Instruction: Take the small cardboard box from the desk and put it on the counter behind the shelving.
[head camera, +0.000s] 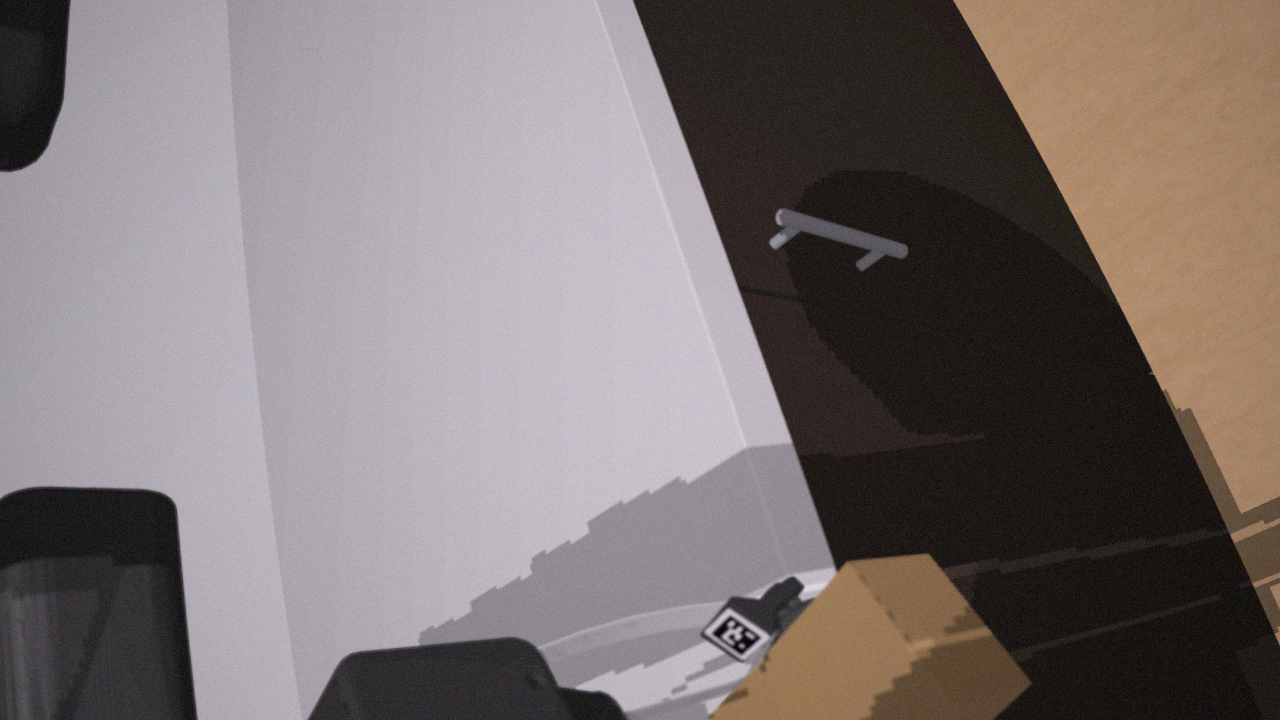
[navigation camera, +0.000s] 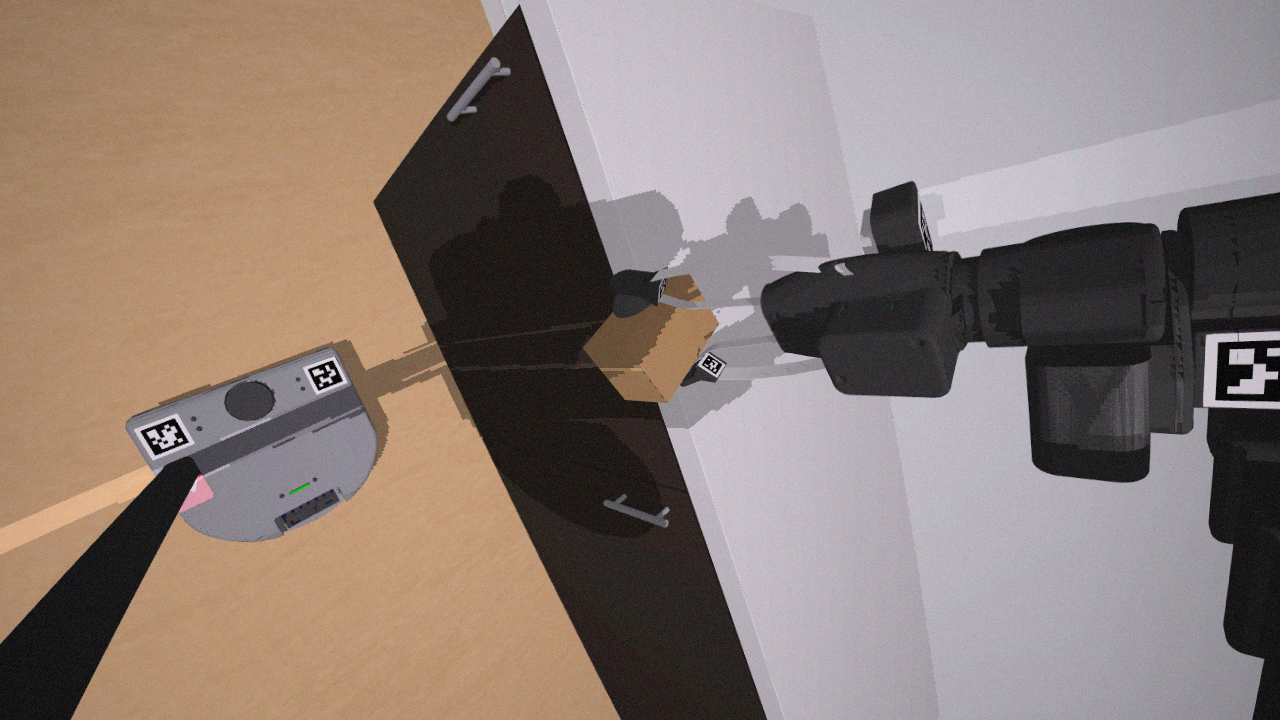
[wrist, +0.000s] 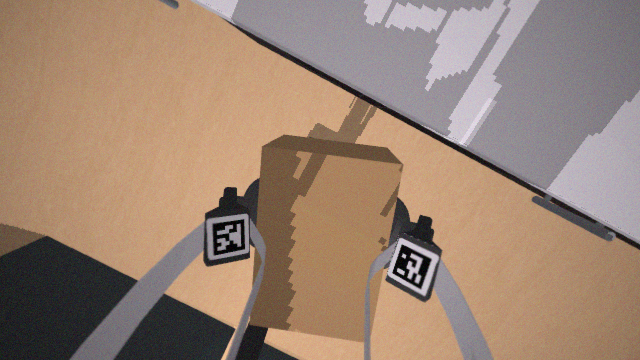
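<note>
The small cardboard box is held between the two fingertips of my gripper, which is shut on it. The box is tilted in the head and navigation views. The counter has a pale top and a dark front. In the navigation view the box overlaps the counter's front edge; in the wrist view it shows against the wooden floor, with the counter edge beyond it at upper right. Its height over the counter is hard to tell. The desk and shelving are not recognisable.
The dark cabinet front carries bar handles that stick out. My wheeled base stands on the wooden floor in front of it. My wrist and arm extend over the pale area at right.
</note>
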